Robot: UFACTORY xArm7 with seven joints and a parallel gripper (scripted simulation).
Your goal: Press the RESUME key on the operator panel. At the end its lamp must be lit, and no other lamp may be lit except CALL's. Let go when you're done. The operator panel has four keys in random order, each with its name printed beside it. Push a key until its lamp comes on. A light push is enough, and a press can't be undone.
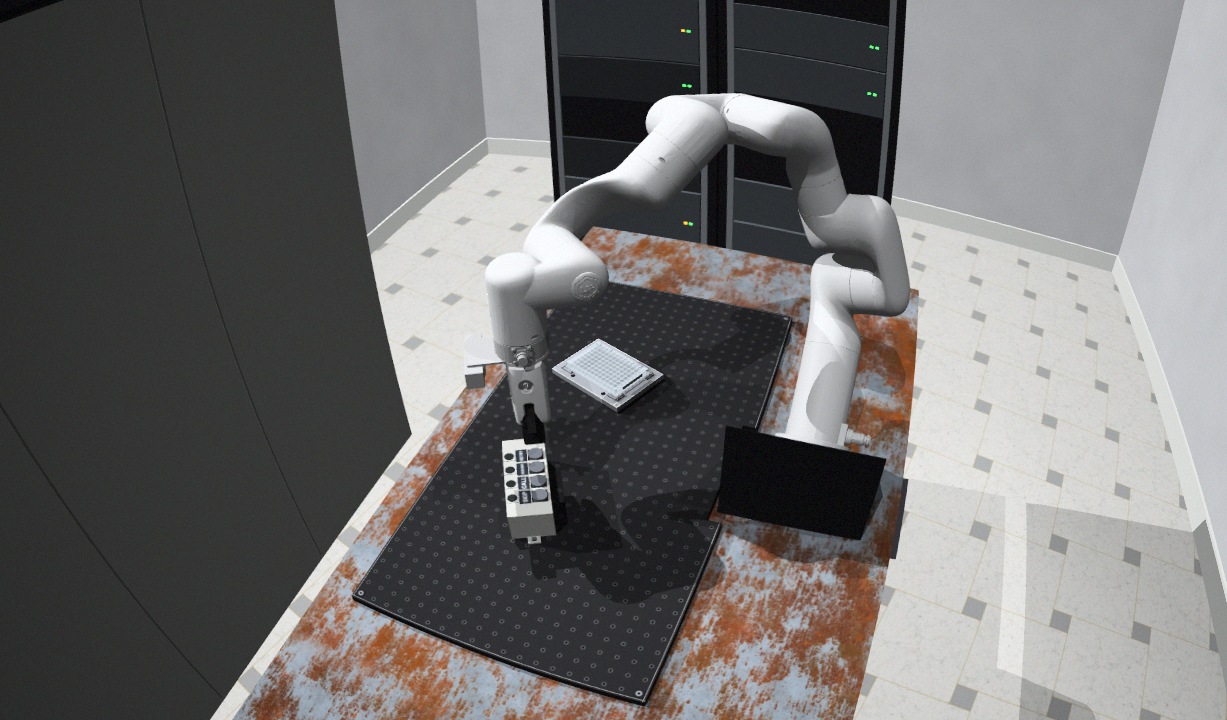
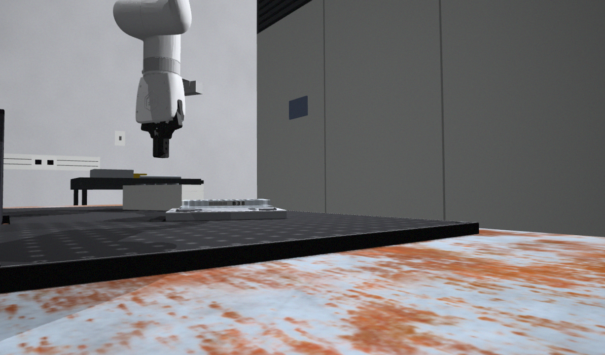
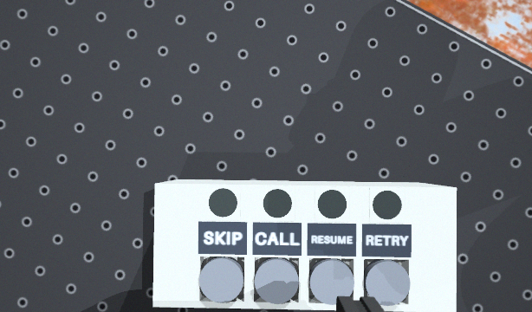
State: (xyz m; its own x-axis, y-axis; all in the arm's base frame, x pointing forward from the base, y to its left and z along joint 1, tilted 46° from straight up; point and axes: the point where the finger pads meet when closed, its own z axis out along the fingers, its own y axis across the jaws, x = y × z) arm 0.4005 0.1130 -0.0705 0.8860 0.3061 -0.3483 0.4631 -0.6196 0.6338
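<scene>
Right now my hand is 10 mm to the right of the white operator panel and 90 mm above it. The rest, counted from my hand: white well plate: 300 mm to the right, 110 mm below.
</scene>
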